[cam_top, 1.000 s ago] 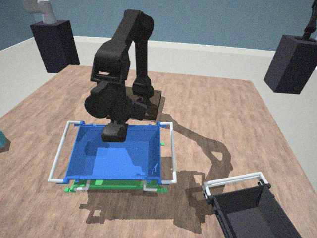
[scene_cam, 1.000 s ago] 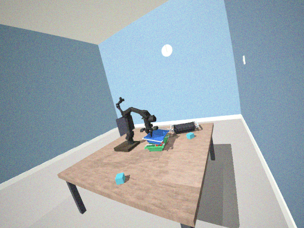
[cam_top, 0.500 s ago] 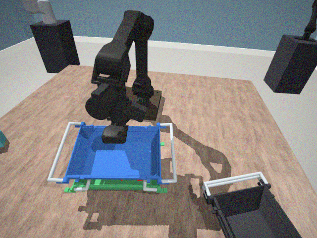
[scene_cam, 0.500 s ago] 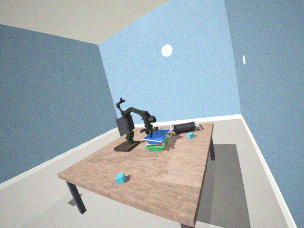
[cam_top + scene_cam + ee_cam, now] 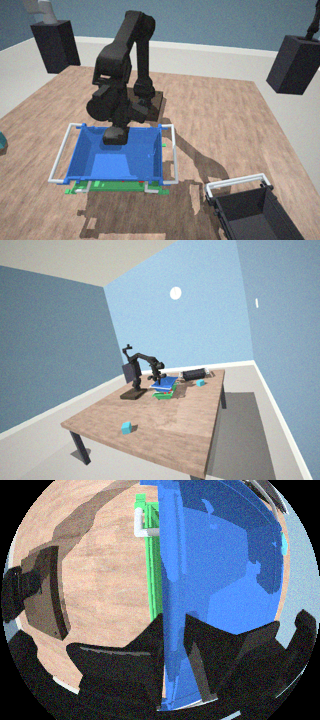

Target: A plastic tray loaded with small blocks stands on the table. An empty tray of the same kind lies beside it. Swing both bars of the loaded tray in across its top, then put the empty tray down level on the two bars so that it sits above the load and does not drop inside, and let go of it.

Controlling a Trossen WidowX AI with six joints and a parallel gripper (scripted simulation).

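My gripper tip is 70 mm short of the blue tray, 10 mm to the right of it and 20 mm below it.
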